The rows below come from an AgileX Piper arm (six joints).
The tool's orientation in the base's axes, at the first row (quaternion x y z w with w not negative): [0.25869, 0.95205, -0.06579, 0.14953]
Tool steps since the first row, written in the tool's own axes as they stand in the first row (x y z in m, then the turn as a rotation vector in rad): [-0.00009, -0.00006, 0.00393, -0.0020, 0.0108, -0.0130]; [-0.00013, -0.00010, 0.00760, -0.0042, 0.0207, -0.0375]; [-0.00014, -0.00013, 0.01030, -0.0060, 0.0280, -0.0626]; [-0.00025, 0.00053, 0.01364, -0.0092, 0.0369, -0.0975]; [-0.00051, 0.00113, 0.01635, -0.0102, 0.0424, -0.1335]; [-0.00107, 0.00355, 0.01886, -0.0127, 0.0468, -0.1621]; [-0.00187, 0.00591, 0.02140, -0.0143, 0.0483, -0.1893]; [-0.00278, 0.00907, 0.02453, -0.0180, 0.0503, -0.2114]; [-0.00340, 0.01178, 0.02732, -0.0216, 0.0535, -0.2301]
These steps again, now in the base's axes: [0.00103, -0.00089, -0.00369, 0.0039, 0.0109, 0.0124]; [0.00196, -0.00169, -0.00715, 0.0047, 0.0234, 0.0358]; [0.00263, -0.00226, -0.00970, 0.0036, 0.0339, 0.0598]; [0.00390, -0.00243, -0.01286, 0.0020, 0.0470, 0.0935]; [0.00510, -0.00259, -0.01537, -0.0034, 0.0586, 0.1276]; [0.00743, -0.00128, -0.01768, -0.0062, 0.0670, 0.1553]; [0.00993, -0.00015, -0.01994, -0.0110, 0.0730, 0.1814]; [0.01308, 0.00149, -0.02277, -0.0124, 0.0775, 0.2034]; [0.01568, 0.00296, -0.02534, -0.0125, 0.0823, 0.2221]
